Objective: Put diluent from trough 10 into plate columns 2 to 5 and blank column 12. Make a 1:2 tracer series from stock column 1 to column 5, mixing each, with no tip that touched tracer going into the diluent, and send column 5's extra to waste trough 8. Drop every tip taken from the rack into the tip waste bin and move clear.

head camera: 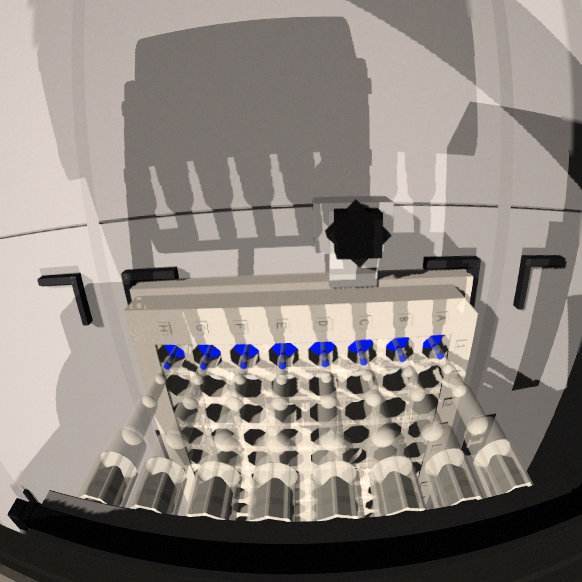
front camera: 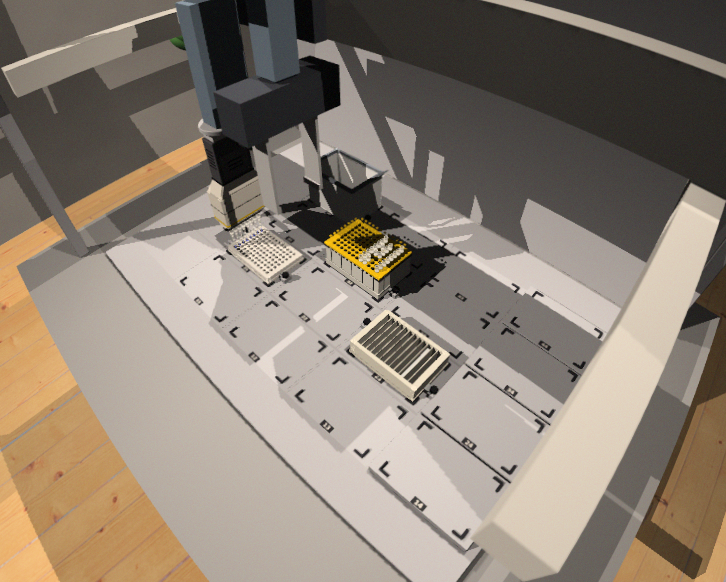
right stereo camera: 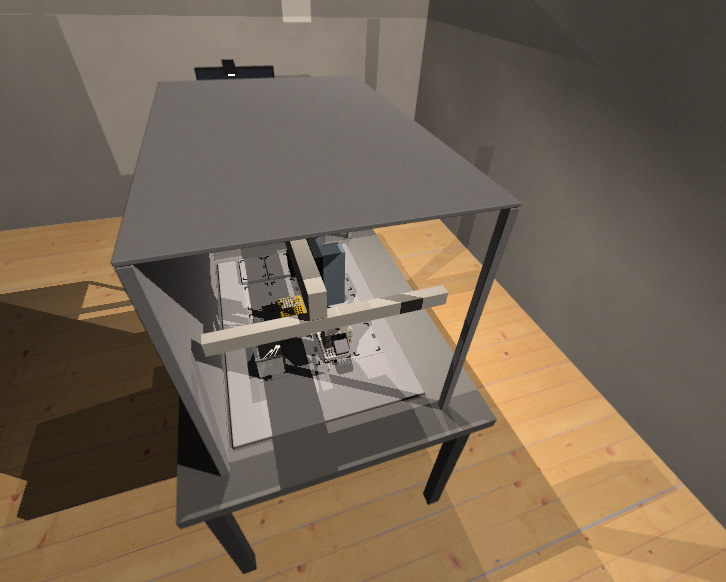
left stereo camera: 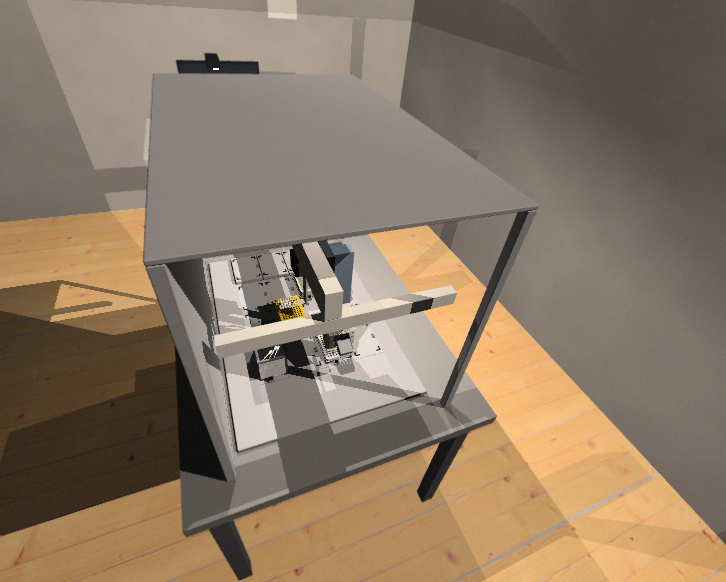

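Note:
The eight-channel head (front camera: 237, 197) is low over the back-left end of the white plate (front camera: 265, 275) (head camera: 298, 320). It carries eight clear tips (head camera: 333, 483). In the head view the tips reach down to column 1, where blue liquid (head camera: 283, 350) shows in all eight wells and blue shows at the tip ends; their exact depth is unclear. The yellow tip rack (front camera: 345, 233) (left stereo camera: 292, 312) has clear tips in its right part. The trough block (front camera: 381, 377) has narrow slots, one with a pale strip. White tips show in the waste bin (front camera: 357, 200) (left stereo camera: 272, 369) (right stereo camera: 269, 367) in the stereo views. My parked gripper (front camera: 292, 197) is open and empty.
A black clamp knob (head camera: 357, 233) stands beside the plate's column 1 edge. The gripper body (front camera: 272, 106) hangs beside the head, between plate and waste bin. A pale gantry beam (left stereo camera: 266, 336) (right stereo camera: 260, 333) crosses above the deck.

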